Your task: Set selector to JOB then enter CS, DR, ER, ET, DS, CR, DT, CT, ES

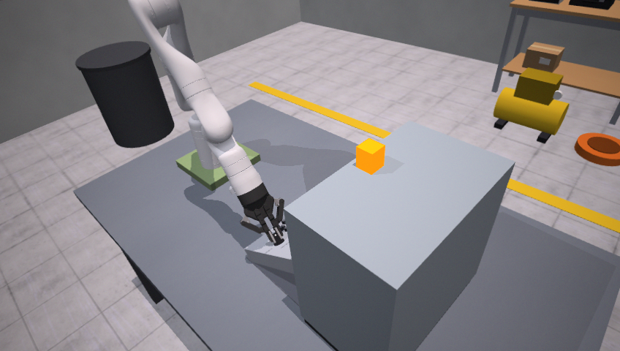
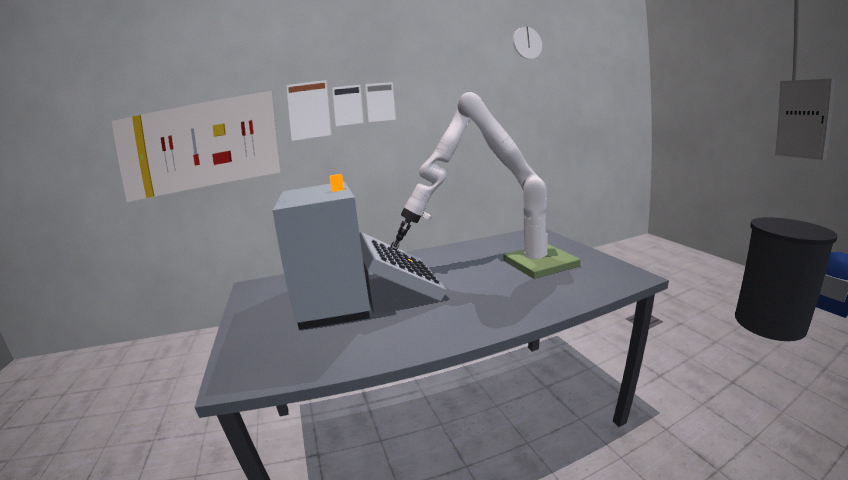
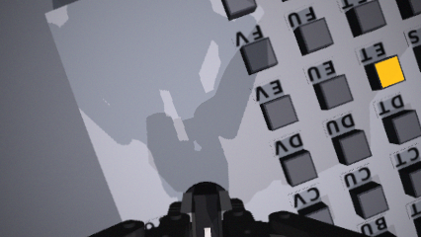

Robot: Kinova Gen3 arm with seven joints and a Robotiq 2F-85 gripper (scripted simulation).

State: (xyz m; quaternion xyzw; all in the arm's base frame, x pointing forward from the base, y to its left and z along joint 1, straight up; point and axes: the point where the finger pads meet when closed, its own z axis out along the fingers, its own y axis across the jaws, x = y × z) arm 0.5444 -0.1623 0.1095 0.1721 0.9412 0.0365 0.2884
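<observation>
Now: hand 1 cm short of the black selector knob and 1 cm above it. Also, from my hand: sloped key panel: 4 cm ahead, 11 cm to the left, 6 cm below.
</observation>
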